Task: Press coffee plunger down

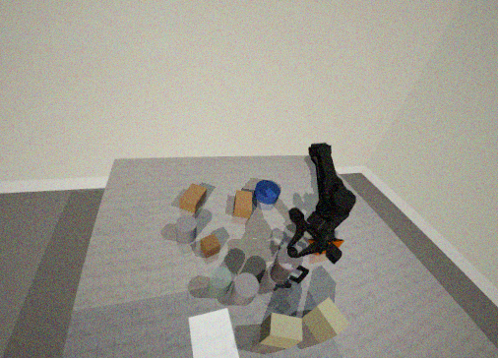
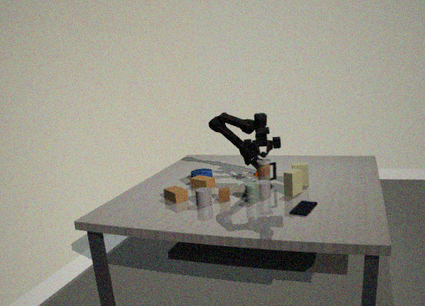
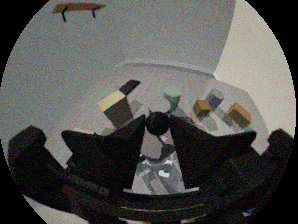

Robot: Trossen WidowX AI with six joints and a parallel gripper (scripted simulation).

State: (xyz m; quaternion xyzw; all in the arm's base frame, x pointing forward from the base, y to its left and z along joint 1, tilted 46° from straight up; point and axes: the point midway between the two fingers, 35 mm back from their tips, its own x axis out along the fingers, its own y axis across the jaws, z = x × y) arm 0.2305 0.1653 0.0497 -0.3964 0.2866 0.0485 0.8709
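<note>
Right now the coffee press is 9 cm below my gripper tip, 3 cm behind it and 1 cm to the left of it. Round my gripper tip: blue bowl 40 cm to the right, 15 cm below, 11 cm behind; pale green cylinder 19 cm ahead, 13 cm below, 1 cm to the right.
</note>
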